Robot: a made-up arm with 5 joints.
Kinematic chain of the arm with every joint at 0, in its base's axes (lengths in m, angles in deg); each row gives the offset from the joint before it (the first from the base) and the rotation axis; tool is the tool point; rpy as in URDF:
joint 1: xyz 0 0 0.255 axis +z
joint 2: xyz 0 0 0 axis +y
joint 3: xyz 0.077 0 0.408 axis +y
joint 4: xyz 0.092 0 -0.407 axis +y
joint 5: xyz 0.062 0 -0.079 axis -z
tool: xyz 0 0 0 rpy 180 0 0
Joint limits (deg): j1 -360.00..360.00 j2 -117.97..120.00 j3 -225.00..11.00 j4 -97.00..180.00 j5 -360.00..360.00
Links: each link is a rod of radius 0.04 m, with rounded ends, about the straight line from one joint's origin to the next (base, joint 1, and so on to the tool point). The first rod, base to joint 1, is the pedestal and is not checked.
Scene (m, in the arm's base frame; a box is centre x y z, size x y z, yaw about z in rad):
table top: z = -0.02
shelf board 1: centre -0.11 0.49 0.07 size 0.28 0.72 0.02 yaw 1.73
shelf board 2: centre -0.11 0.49 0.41 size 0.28 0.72 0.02 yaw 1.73
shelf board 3: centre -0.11 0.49 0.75 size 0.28 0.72 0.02 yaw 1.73
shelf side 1: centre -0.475 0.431 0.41 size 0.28 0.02 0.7 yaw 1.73
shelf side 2: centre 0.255 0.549 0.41 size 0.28 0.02 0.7 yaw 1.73
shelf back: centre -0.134 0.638 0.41 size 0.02 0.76 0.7 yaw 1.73
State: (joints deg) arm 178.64 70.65 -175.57 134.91 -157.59
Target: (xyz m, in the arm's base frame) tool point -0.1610 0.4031 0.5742
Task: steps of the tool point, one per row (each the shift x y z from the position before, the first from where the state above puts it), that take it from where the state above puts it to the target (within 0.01 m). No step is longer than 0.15 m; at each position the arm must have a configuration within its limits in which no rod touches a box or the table.
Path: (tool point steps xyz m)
1: 0.0403 0.0606 0.0967
2: 0.0650 0.0505 0.0892
3: 0.0851 0.0357 0.0771
4: 0.0997 0.0178 0.0613
5: 0.1076 -0.0014 0.0427
6: 0.1082 -0.0202 0.0220
7: 0.1023 -0.0366 0.0007
8: 0.0903 -0.0488 -0.0204
9: -0.0343 0.0562 -0.0616
10: -0.0114 0.0519 -0.0703
11: 0.0088 0.0407 -0.0750
12: -0.0206 0.0869 0.0083
13: -0.0080 0.0909 -0.0083

